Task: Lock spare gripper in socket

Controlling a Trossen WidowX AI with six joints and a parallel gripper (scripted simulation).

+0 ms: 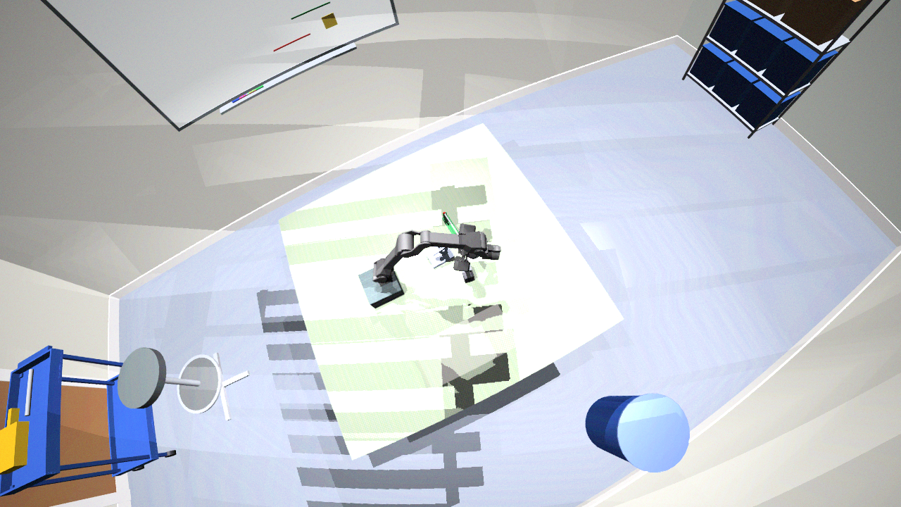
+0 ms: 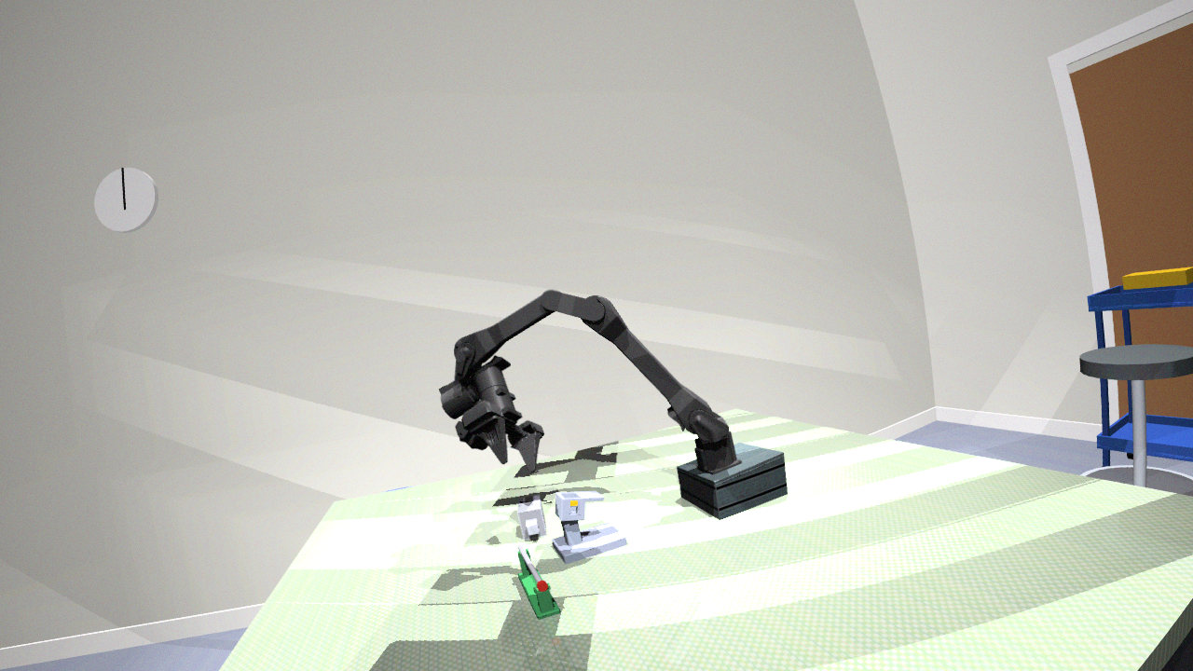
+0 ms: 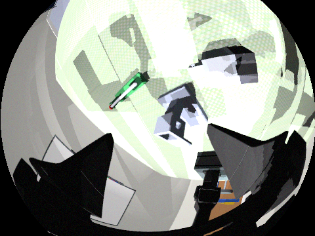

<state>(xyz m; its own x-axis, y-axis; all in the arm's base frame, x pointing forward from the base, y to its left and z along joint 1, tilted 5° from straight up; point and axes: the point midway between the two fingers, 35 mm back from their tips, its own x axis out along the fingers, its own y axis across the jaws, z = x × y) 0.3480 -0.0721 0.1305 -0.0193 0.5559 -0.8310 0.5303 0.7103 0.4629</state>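
Now: gripper tip 10 mm past the spare gripper, 60 mm to the left of it and 120 mm above it. From my gripper tip the other things lie so: green rest: 30 mm ahead, 170 mm to the left, 130 mm below; then grey mount: 70 mm behind, 60 mm to the left, 100 mm below.
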